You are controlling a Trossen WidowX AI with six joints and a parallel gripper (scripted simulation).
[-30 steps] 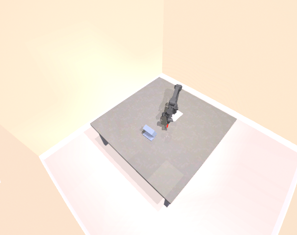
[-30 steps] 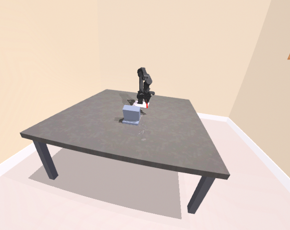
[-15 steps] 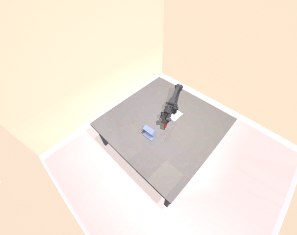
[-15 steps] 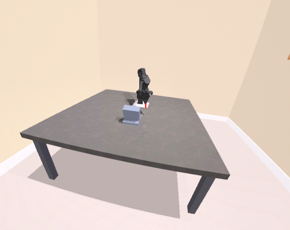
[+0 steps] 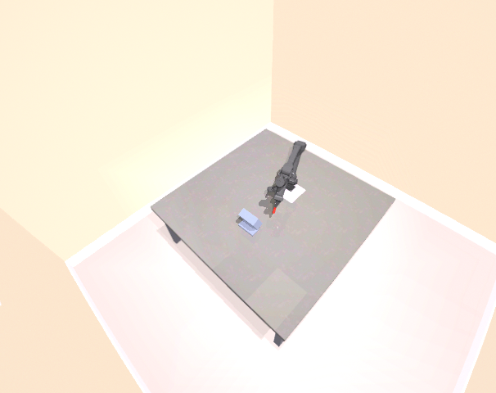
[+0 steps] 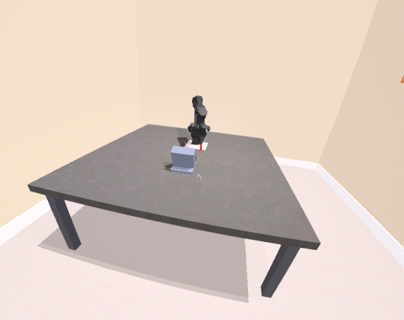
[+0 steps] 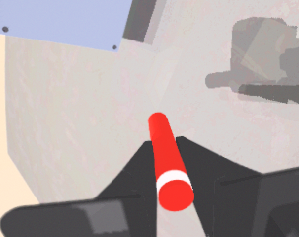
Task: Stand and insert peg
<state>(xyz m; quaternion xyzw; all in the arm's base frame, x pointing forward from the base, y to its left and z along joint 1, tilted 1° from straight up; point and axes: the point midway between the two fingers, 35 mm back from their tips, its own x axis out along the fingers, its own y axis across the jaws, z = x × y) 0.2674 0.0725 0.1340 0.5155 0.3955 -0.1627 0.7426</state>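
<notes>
My gripper tip is now 16 cm short of the sloped panel, 7 cm to the left of it and 3 cm above it. Round my gripper tip: red peg (1 cm behind, 1 cm above).
</notes>
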